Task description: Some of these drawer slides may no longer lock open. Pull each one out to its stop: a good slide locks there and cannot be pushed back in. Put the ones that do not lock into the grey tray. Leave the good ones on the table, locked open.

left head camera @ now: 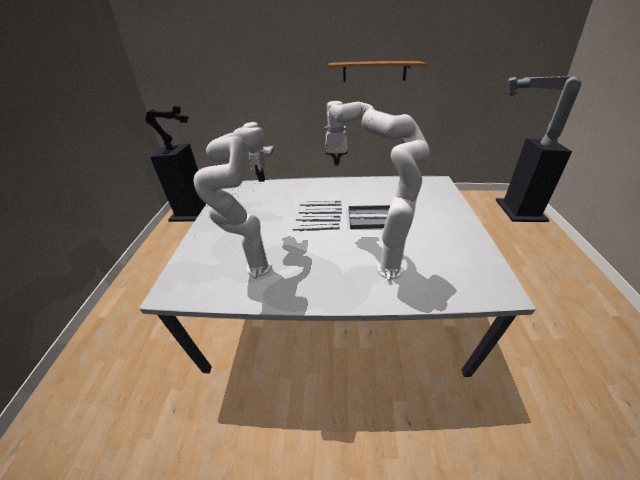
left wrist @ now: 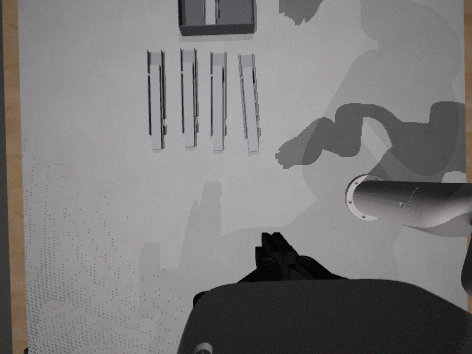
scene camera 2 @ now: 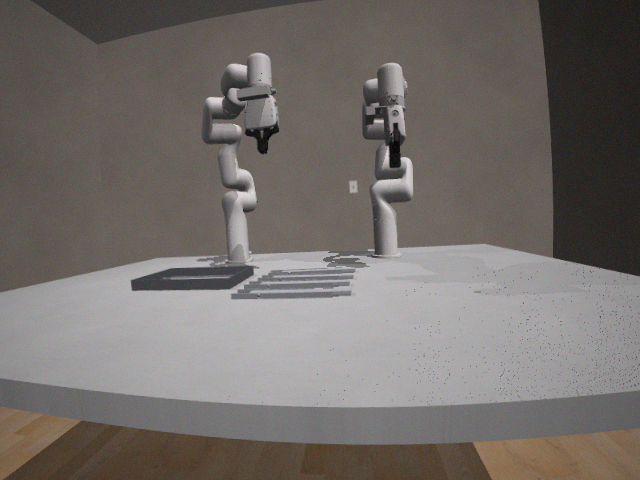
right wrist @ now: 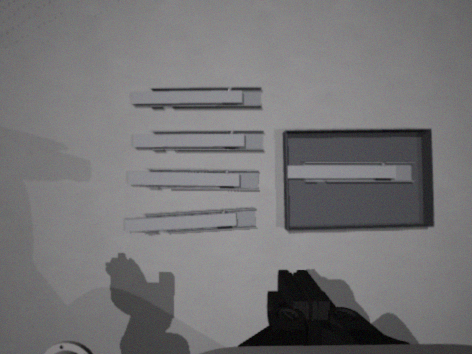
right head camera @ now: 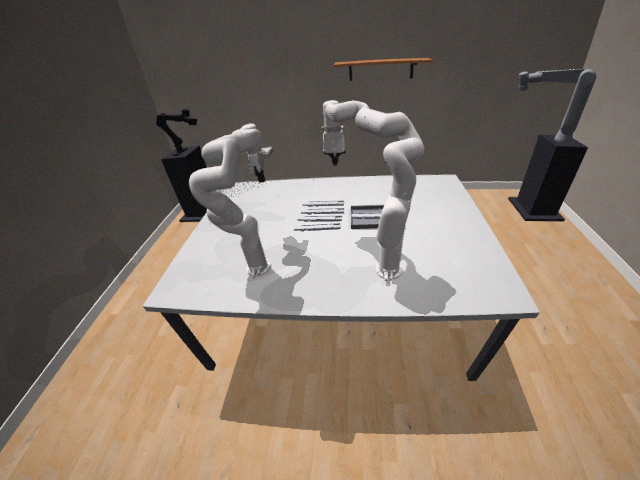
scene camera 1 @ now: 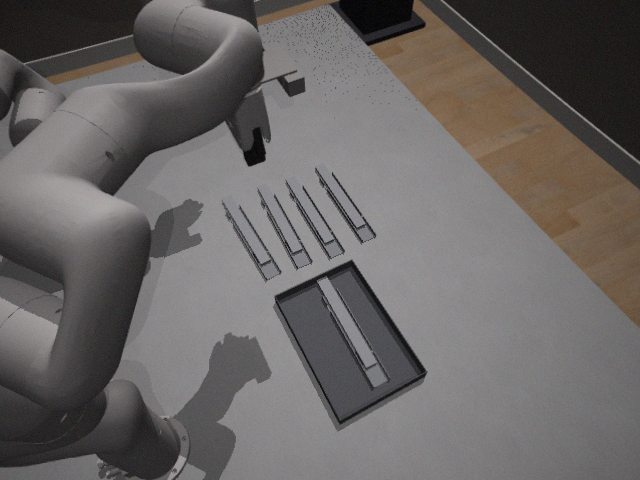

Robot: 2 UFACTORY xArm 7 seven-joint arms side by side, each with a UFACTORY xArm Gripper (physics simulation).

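Frame: origin at the left arm's base, x ahead, y left, z up, level; millimetres.
Seen in the pictures: left gripper, between the fingertips: (left head camera: 262,181) (left wrist: 270,248) (scene camera 2: 395,167) (right head camera: 262,181); right gripper, between the fingertips: (left head camera: 336,164) (scene camera 2: 263,152) (right wrist: 290,295) (right head camera: 335,164) (scene camera 1: 255,160); left arm's base, origin of its link: (left head camera: 259,267) (left wrist: 366,197) (scene camera 2: 386,256) (right head camera: 258,267); right arm's base, origin of its link: (left head camera: 390,269) (scene camera 2: 239,261) (right head camera: 388,269) (scene camera 1: 156,452).
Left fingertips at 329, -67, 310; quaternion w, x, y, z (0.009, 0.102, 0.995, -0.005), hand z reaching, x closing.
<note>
Pixels of each thing's top centre, then the offset from my left fingertips to it, as dx, dy, dz. Level surfaces: height alone.
- slide, centre of its top: (right wrist: 341,171) (scene camera 1: 345,318) (right head camera: 370,215) (left head camera: 368,215) -26, -586, -296
- grey tray, centre of its top: (scene camera 1: 346,331) (right wrist: 361,179) (scene camera 2: 195,272) (right head camera: 376,214) (left head camera: 374,214) -48, -615, -280
- white table, height of its surface: dz -310
Several grey drawer slides (scene camera 1: 245,229) (left wrist: 156,105) (right wrist: 187,97) lie side by side on the table, the one nearest the robot slightly askew. Each has its pale inner rail sticking out of one channel end; whether it is locked does not show. Another slide (scene camera 1: 346,322) (right wrist: 345,172), also extended, lies inside the grey tray (scene camera 1: 312,341) (left wrist: 217,30) (right wrist: 350,210). My left gripper (left head camera: 261,178) (scene camera 2: 394,165) (left wrist: 270,248) is shut and empty, high above the table; the right arm hides it in scene camera 1. My right gripper (left head camera: 336,163) (scene camera 2: 263,151) (right wrist: 290,295) is shut and empty, also high.
The white table (left head camera: 330,299) carries both arm bases. The tray stands beside the slides' channel ends with a narrow gap between. Two dark pedestals (left head camera: 178,180) (left head camera: 535,178) with other arms stand beyond the table. An orange shelf (left head camera: 377,64) hangs on the back wall.
</note>
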